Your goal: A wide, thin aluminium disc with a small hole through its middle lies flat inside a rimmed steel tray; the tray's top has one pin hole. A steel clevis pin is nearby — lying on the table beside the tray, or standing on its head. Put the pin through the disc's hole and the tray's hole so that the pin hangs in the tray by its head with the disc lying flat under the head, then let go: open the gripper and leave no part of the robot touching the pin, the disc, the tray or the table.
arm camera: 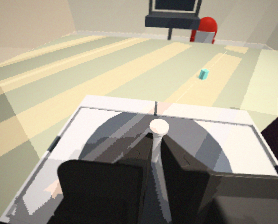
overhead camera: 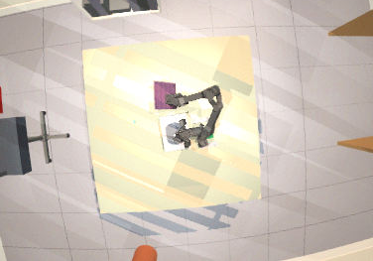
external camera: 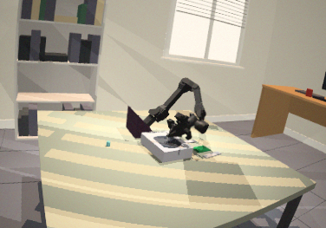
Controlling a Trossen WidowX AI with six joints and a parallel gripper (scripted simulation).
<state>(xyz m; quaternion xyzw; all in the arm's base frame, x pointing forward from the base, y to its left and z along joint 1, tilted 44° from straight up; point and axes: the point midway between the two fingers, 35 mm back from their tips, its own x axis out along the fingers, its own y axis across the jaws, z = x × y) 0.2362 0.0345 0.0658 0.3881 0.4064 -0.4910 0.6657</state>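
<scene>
My gripper tip is 1 cm above the steel clevis pin. The rest, counted from my gripper tip: green flat square 1 cm ahead, 23 cm to the left, 9 cm below; then rimmed tray 1 cm behind, 1 cm to the left, 4 cm below; then grey aluminium disc 1 cm to the left, 3 cm below.
</scene>
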